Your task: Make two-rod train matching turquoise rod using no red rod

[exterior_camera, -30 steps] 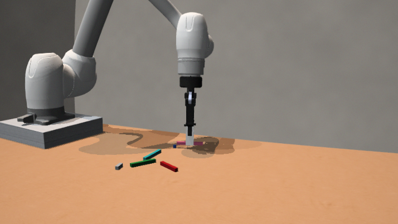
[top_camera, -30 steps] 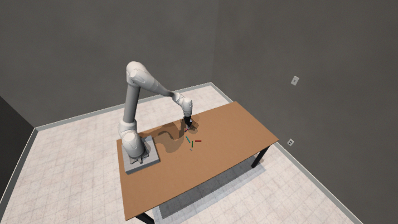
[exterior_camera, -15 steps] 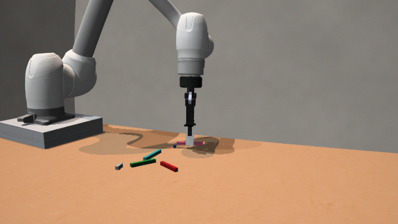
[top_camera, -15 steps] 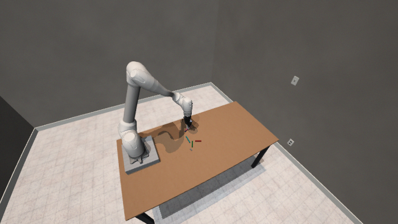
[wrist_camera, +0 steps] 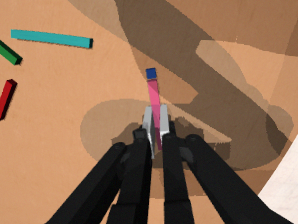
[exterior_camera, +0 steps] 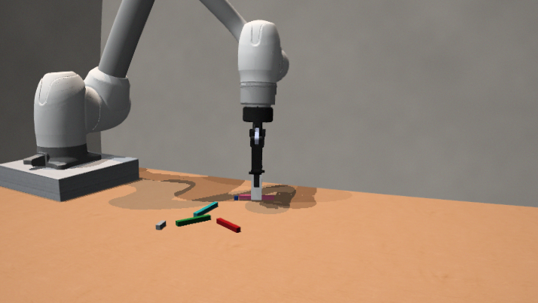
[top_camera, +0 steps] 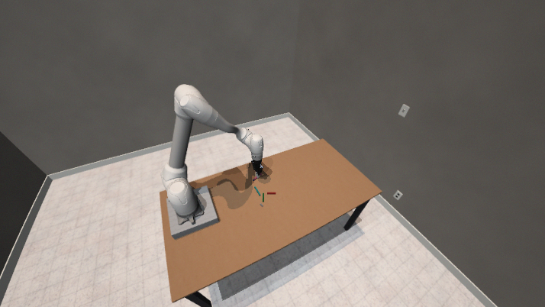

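My hand is 30 mm above the pink rod. Round my hand: red rod (210 mm to the right, 30 mm below, 10 mm ahead); then turquoise rod (130 mm to the right, 80 mm behind, 30 mm below); then blue rod (50 mm behind, 30 mm below, 10 mm to the right).
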